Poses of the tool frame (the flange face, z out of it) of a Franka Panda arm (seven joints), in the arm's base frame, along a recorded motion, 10 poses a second.
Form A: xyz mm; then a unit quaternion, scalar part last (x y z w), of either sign.
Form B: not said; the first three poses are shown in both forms.
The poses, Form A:
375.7 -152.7 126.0 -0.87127 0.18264 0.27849 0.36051
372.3 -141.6 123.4 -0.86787 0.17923 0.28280 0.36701
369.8 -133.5 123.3 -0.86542 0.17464 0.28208 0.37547
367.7 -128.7 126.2 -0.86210 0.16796 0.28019 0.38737
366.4 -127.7 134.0 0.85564 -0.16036 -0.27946 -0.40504
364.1 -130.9 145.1 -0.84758 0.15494 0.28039 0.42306
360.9 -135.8 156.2 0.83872 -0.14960 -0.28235 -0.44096
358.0 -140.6 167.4 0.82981 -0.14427 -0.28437 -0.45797
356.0 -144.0 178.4 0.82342 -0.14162 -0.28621 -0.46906
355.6 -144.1 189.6 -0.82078 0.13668 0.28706 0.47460
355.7 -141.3 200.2 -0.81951 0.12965 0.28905 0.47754
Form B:
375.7 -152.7 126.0 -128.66 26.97 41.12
372.3 -141.6 123.4 -127.76 26.38 41.63
369.8 -133.5 123.3 -126.89 25.61 41.36
367.7 -128.7 126.2 -125.70 24.49 40.85
366.4 -127.7 134.0 -123.73 23.19 40.41
364.1 -130.9 145.1 -121.55 22.22 40.21
360.9 -135.8 156.2 -119.30 21.28 40.16
358.0 -140.6 167.4 -117.14 20.37 40.14
356.0 -144.0 178.4 -115.66 19.89 40.20
355.6 -144.1 189.6 -115.01 19.15 40.22
355.7 -141.3 200.2 -114.68 18.14 40.45

